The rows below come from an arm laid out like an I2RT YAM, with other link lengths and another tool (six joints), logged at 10 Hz.
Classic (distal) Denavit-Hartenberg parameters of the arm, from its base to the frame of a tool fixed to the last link. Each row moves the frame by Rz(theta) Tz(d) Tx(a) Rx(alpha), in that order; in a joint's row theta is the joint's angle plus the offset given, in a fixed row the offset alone. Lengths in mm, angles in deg.
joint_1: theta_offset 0, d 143, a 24.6, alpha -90
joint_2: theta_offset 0, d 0, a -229.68, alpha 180
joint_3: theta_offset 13.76, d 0, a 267.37, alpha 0
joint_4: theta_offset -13.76, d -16.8, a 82.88, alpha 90
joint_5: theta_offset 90, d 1.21, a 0, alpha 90
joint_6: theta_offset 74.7, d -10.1, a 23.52, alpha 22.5
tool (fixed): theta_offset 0, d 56.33, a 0, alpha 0
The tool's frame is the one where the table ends.
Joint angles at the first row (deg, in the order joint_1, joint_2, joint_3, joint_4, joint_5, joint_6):
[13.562 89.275 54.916 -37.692 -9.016 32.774]
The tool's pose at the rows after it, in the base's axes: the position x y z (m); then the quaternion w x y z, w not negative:
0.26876, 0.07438, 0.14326, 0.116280, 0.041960, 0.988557, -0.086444
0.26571, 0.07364, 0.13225, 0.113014, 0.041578, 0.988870, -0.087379
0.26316, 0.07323, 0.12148, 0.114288, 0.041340, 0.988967, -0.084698
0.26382, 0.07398, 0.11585, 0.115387, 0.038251, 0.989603, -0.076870
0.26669, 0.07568, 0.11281, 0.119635, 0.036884, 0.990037, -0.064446
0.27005, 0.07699, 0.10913, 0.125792, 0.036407, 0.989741, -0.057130
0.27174, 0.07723, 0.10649, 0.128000, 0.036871, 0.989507, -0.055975
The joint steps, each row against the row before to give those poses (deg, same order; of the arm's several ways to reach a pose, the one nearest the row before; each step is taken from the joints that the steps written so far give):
[0.000 0.241 -1.070 0.240 0.656 -0.524]
[-0.001 0.611 -1.946 2.163 -0.001 -0.001]
[0.000 0.525 -2.033 2.777 -0.262 0.000]
[0.001 0.743 -0.590 1.617 -0.896 -0.218]
[0.000 0.722 0.000 1.553 -1.267 0.022]
[0.000 0.895 -0.001 1.792 -0.634 0.000]
[-0.043 0.634 0.001 0.917 -0.066 0.000]

